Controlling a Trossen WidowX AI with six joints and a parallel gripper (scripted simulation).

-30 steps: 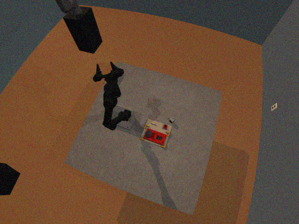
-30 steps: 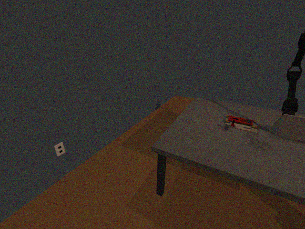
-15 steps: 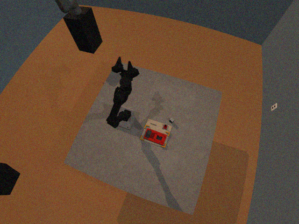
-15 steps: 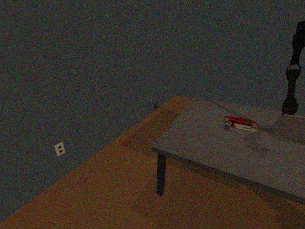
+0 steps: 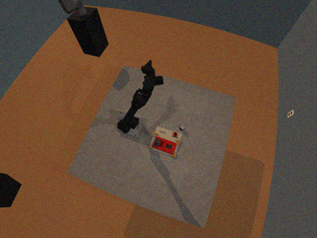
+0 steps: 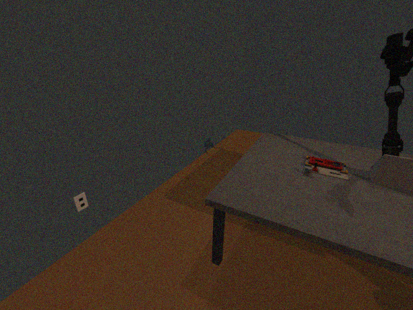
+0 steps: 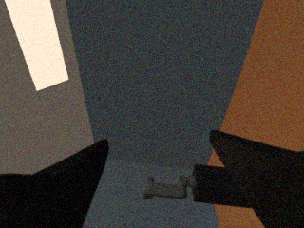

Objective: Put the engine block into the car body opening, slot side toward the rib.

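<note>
My gripper tip is now 67 cm above the engine block, 28 cm short of it and 7 cm to the left of it.
</note>
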